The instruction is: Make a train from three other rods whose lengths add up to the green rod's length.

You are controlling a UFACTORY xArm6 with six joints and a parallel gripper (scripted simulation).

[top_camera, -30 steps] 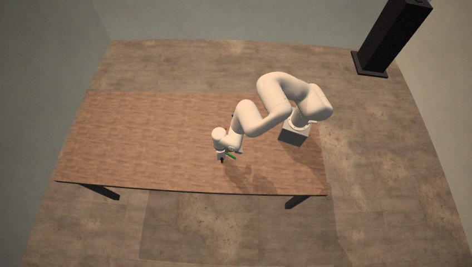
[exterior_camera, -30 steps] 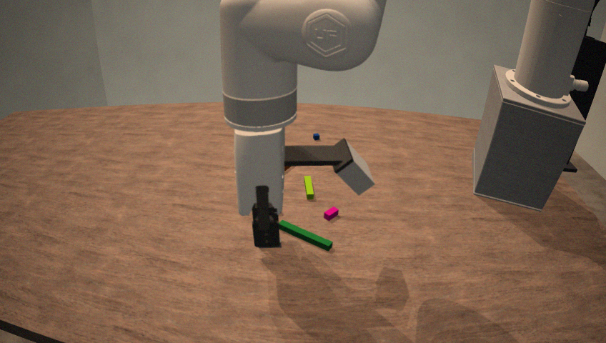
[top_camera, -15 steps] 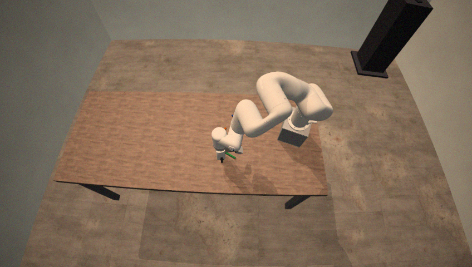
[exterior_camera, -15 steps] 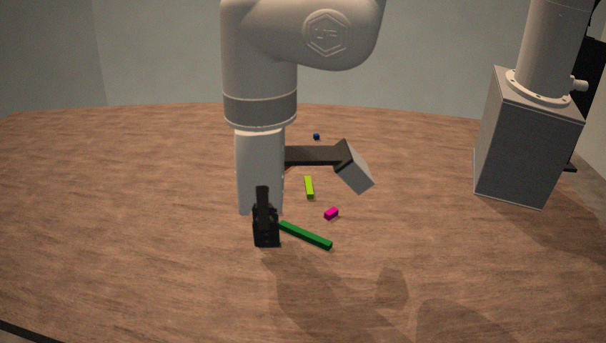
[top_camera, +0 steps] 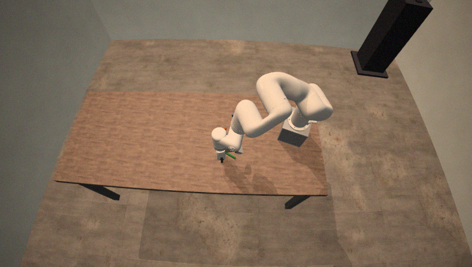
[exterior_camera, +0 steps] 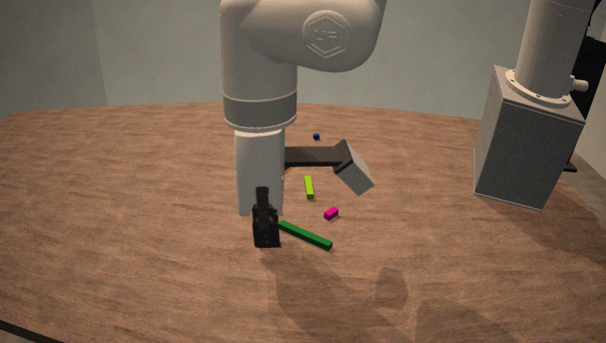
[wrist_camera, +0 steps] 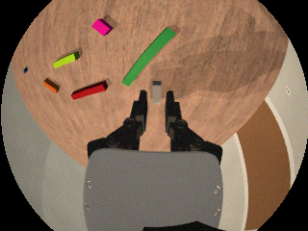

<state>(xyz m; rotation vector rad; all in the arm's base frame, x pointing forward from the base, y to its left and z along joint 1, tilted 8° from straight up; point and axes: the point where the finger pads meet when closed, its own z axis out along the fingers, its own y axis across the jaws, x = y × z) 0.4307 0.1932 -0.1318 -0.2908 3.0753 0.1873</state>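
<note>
Right now the grey rod is 30 mm below my hand. Also, from my hand: magenta rod 80 mm behind, 70 mm to the right, 30 mm below; then red rod 100 mm to the right, 30 mm below, 10 mm ahead; then green rod 50 mm behind, 30 mm below, 20 mm to the right.
</note>
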